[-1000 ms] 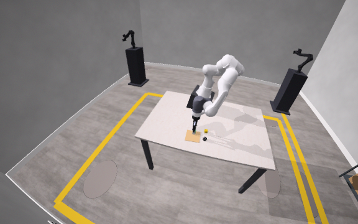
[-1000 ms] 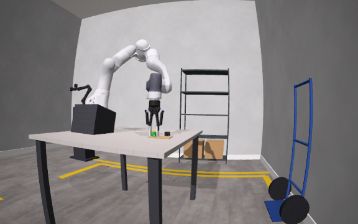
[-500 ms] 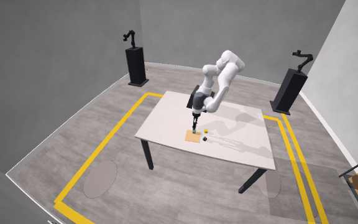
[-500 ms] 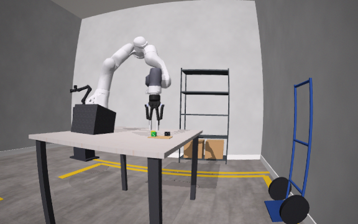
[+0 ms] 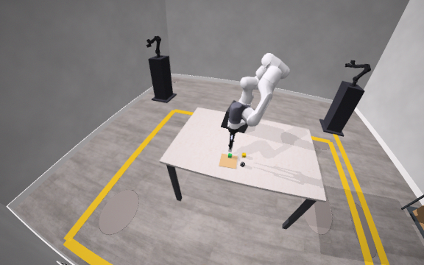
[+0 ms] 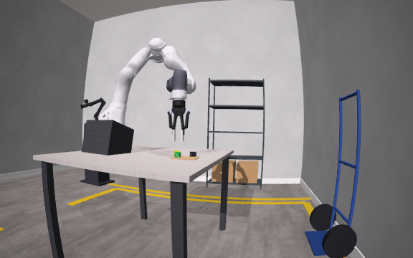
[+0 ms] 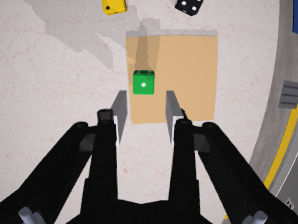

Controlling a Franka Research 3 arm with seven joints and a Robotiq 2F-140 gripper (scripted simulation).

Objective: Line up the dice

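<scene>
Right now my hand is 5 cm past the yellow die, 12 cm to the right of it and 11 cm above it. Also, from my hand: black die 5 cm ahead, 12 cm to the left, 11 cm below; green die 11 cm below; tan mat 4 cm ahead, 13 cm below.
</scene>
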